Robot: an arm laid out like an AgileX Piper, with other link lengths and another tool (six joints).
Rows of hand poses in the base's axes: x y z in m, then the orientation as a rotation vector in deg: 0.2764, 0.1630, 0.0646, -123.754, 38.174, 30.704; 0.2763, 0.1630, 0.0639, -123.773, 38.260, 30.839; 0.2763, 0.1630, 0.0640, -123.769, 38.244, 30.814; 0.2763, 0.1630, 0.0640, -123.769, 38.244, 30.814; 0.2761, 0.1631, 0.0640, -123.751, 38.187, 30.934; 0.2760, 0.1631, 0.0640, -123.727, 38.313, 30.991; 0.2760, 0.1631, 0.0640, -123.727, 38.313, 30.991; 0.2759, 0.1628, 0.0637, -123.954, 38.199, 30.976; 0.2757, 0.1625, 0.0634, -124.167, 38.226, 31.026; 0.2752, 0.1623, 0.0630, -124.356, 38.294, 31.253; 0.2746, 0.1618, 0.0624, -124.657, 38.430, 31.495; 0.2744, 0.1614, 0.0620, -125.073, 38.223, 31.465; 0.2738, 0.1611, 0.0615, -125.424, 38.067, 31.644; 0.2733, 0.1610, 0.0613, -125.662, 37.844, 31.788; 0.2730, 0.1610, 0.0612, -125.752, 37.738, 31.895; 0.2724, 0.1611, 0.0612, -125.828, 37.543, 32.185; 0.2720, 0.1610, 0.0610, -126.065, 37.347, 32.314; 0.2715, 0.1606, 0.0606, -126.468, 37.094, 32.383; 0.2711, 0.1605, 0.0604, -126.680, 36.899, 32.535; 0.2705, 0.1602, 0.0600, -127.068, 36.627, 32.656; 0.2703, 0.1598, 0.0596, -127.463, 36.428, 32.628; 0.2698, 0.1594, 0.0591, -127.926, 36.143, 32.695; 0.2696, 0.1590, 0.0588, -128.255, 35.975, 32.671
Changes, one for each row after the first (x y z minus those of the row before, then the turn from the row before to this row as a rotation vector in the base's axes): -0.0001, 0.0000, -0.0007, -0.039, 0.129, 0.000; 0.0000, 0.0000, 0.0001, 0.008, -0.024, 0.000; 0.0000, 0.0000, 0.0000, 0.000, 0.000, 0.000; -0.0002, 0.0001, 0.0000, 0.044, 0.065, 0.071; -0.0001, 0.0000, 0.0000, -0.019, 0.087, -0.068; 0.0000, 0.0000, 0.0000, 0.000, 0.000, 0.000; -0.0001, -0.0003, -0.0003, -0.167, -0.050, 0.147; -0.0002, -0.0003, -0.0003, -0.200, 0.049, 0.076; -0.0005, -0.0002, -0.0004, -0.182, 0.191, 0.104; -0.0006, -0.0005, -0.0006, -0.307, 0.228, 0.106; -0.0002, -0.0004, -0.0004, -0.305, -0.090, 0.268; -0.0006, -0.0003, -0.0005, -0.253, 0.078, 0.284; -0.0005, -0.0001, -0.0002, -0.130, 0.027, 0.274; -0.0003, 0.0000, -0.0001, -0.039, 0.041, 0.135; -0.0006, 0.0001, 0.0000, 0.014, 0.141, 0.248; -0.0004, -0.0001, -0.0002, -0.140, 0.026, 0.251; -0.0005, -0.0004, -0.0004, -0.273, -0.036, 0.325; -0.0004, -0.0001, -0.0002, -0.118, 0.043, 0.249; -0.0006, -0.0003, -0.0004, -0.252, -0.004, 0.349; -0.0002, -0.0004, -0.0004, -0.290, -0.086, 0.255; -0.0005, -0.0004, -0.0005, -0.319, -0.046, 0.365; -0.0002, -0.0004, -0.0003, -0.242, -0.072, 0.213
